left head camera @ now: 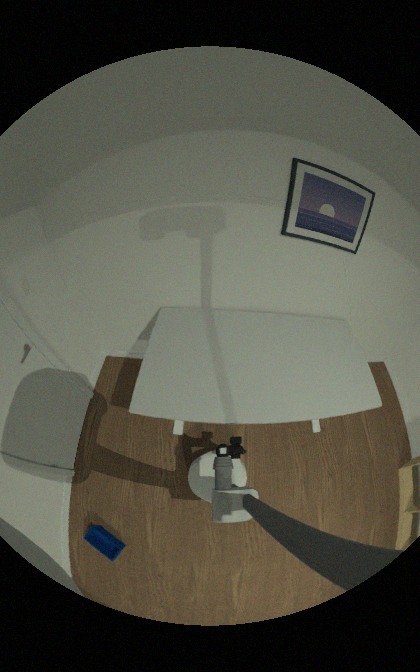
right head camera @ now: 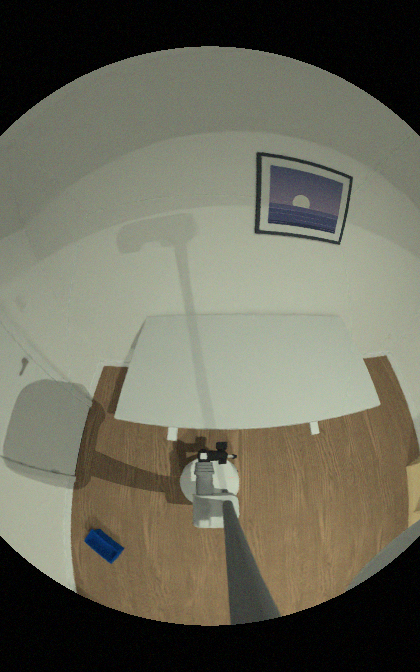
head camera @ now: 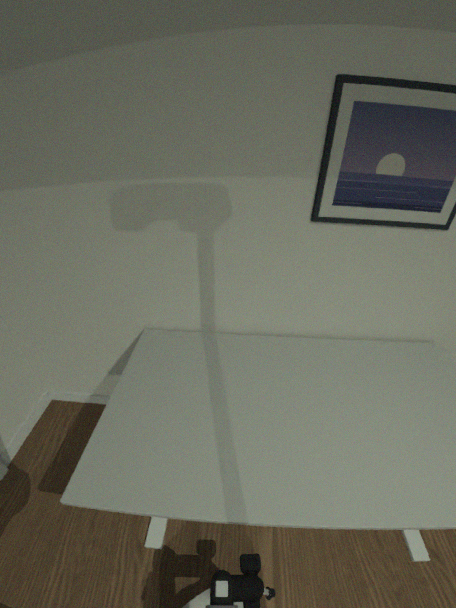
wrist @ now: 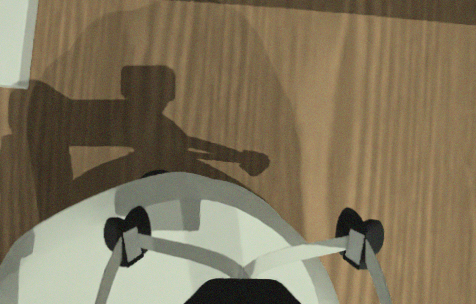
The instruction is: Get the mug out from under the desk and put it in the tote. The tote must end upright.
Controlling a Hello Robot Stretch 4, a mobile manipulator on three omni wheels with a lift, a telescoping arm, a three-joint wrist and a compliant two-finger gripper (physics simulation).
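Places are measured from the robot's base along level axes (x left, y back, z up), in centimetres.
Pixels of known places: gripper, fingertip midpoint: (wrist: pixel 242 226).
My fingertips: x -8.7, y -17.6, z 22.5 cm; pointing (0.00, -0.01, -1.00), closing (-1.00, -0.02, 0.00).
Observation:
Behind a point stands the place of what it marks.
The white desk (head camera: pixel 325 425) @(x -35.8, y -56.6, z 69.2 cm) (left head camera: pixel 280 370) (right head camera: pixel 265 370) stands against the wall in front of me. The mug does not show in any view; the desk top hides most of the space beneath it. The blue tote (left head camera: pixel 104 542) (right head camera: pixel 104 546) is on the floor at the lower left of both side head views; it looks upright. My gripper (wrist: pixel 242 226) @(x -8.7, y -17.6, z 22.5 cm) is open and empty, its two fingertips wide apart above my white base in the wrist view. It points down, close to my base, short of the desk's front edge.
Two white desk feet (head camera: pixel 156 532) (head camera: pixel 416 545) stick out past the front edge; one foot (wrist: pixel 15 45) also shows in the wrist view. A wooden shelf unit (left head camera: pixel 404 495) (right head camera: pixel 414 487) stands at the far right. A framed picture (head camera: pixel 395 150) @(x -55.6, y -103.4, z 151.6 cm) hangs on the wall.

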